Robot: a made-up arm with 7 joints.
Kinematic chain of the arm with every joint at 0, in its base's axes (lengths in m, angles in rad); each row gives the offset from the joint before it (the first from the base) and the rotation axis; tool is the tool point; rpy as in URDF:
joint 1: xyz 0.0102 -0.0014 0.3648 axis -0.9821 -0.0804 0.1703
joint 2: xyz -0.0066 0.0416 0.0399 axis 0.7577 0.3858 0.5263
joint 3: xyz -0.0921 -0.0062 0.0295 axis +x
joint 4: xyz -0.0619 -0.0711 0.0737 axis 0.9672 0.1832 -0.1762
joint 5: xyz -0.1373 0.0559 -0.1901 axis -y
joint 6: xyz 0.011 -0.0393 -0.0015 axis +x
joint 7: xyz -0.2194 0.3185 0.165 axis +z
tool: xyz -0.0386 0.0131 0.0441 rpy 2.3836 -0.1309 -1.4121
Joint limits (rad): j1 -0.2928..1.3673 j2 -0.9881..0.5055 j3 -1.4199..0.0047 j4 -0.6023..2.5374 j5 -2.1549..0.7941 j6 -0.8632..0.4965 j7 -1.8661..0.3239
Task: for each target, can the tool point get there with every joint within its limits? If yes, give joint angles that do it. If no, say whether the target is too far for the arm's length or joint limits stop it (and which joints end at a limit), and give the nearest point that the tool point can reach.
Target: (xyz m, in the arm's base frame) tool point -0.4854 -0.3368 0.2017
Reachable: yes | joints 0.9016 -0.1433 -1.0344 -0.2549 -0.2980 -0.7529 -0.3937
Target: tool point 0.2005 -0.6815 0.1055
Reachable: no: joint limits stop it (at a limit: joint 1, joint 2, joint 3, joint 6) | nearest point 0.1427 -0.5625 0.1155 | short by 0.133 m
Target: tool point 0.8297 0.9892 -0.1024
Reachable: no: too far | nearest point 0.2925 0.6258 0.1032 | short by 0.680 m
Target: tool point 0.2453 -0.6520 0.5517
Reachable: no: joint limits stop it (at a limit: joint 1, joint 2) | nearest point 0.1171 -0.5102 0.5283 | short by 0.193 m
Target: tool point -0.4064 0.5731 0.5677
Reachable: yes | joints 0.3868 -0.7957 -0.1201 1.7005 -0.3144 -0.2941 -0.8230
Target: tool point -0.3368 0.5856 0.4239
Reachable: yes | joints 0.3069 -0.5364 -0.2975 1.0186 -0.4868 -0.3022 -0.2847
